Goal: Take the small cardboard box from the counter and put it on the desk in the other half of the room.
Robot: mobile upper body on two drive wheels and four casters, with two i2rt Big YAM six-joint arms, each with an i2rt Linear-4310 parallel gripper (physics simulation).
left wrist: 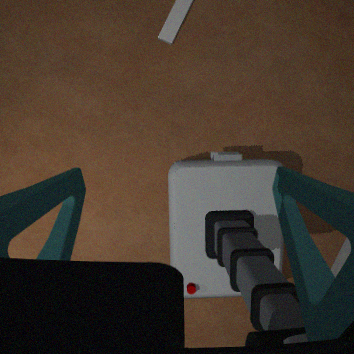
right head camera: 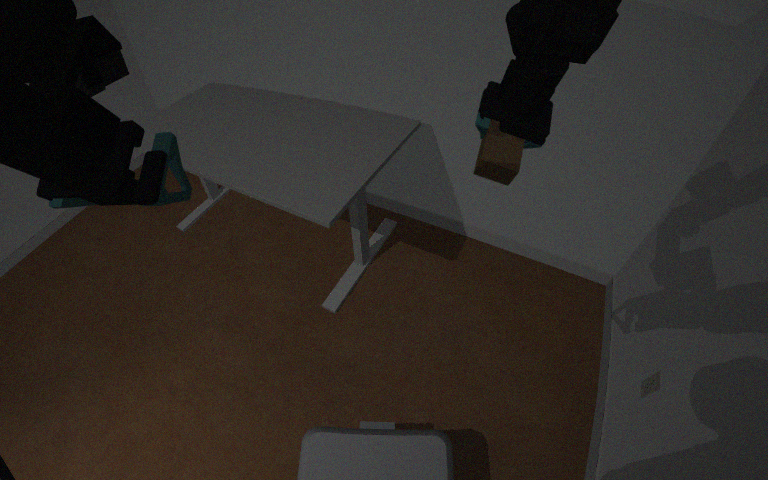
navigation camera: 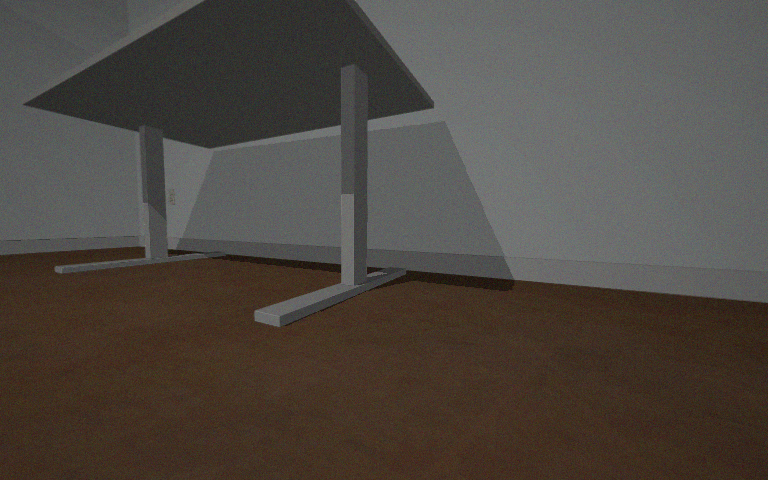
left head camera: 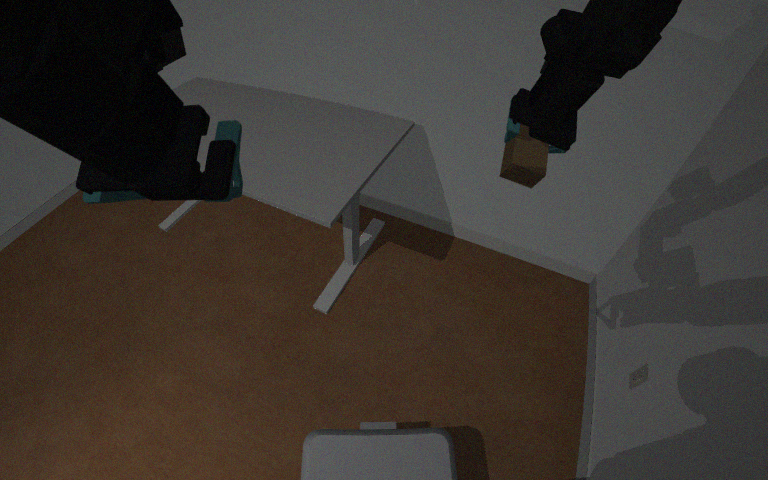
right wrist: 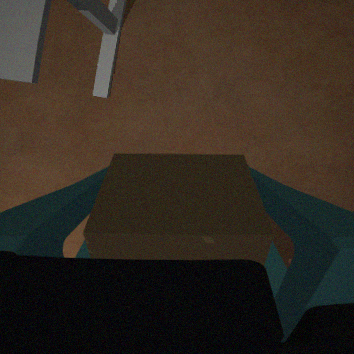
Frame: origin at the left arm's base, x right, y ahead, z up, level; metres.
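Seen in the pictures: left gripper, fingertip midpoint: point(left wrist: 178, 177) point(right head camera: 154, 195) point(left head camera: 196, 190); right gripper, fingertip midpoint: point(right wrist: 178, 176).
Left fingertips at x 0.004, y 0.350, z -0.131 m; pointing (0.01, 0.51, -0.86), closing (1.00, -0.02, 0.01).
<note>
A point is followed by its place in that frame.
The small brown cardboard box point(left head camera: 522, 165) @(x 0.414, y 0.508, z -0.203 m) point(right head camera: 496, 163) @(x 0.419, y 0.506, z -0.204 m) point(right wrist: 179, 200) @(x 0.451, y 0.587, z -0.182 m) is held in the air by my right gripper point(left head camera: 533, 139) @(x 0.447, y 0.591, z -0.217 m) point(right head camera: 505, 134) @(x 0.447, y 0.591, z -0.217 m) point(right wrist: 178, 176) @(x 0.447, y 0.591, z -0.217 m), which is shut on it with a finger at each side. The box is to the right of the desk in both head views. The light grey desk point(left head camera: 300, 147) @(x -0.101, y 1.290, z -0.690 m) point(right head camera: 294, 147) @(x -0.154, y 1.306, z -0.690 m) point(right wrist: 17, 40) @(x 0.053, y 0.966, z -0.690 m) point(navigation camera: 243, 67) @(x -0.233, y 1.229, z -0.715 m) stands ahead, near the wall. My left gripper point(left wrist: 178, 177) @(x 0.004, y 0.350, z -0.132 m) is wide open and empty; in the left head view it overlaps the left part of the desk top. The counter does not show in these views.
A desk foot point(left head camera: 339, 288) point(right head camera: 351, 285) point(navigation camera: 283, 311) reaches out over the brown floor. My pale base point(left head camera: 379, 455) @(x 0.225, y 0.229, z -1.150 m) point(right head camera: 376, 455) @(x 0.227, y 0.228, z -1.150 m) point(left wrist: 195, 200) @(x 0.081, y 0.151, z -1.150 m) is at the bottom of the head views. A side wall with an outlet point(left head camera: 638, 375) @(x 1.220, y 0.387, z -1.011 m) point(right head camera: 650, 384) @(x 1.215, y 0.382, z -1.007 m) stands at the right, meeting the back wall in a corner.
</note>
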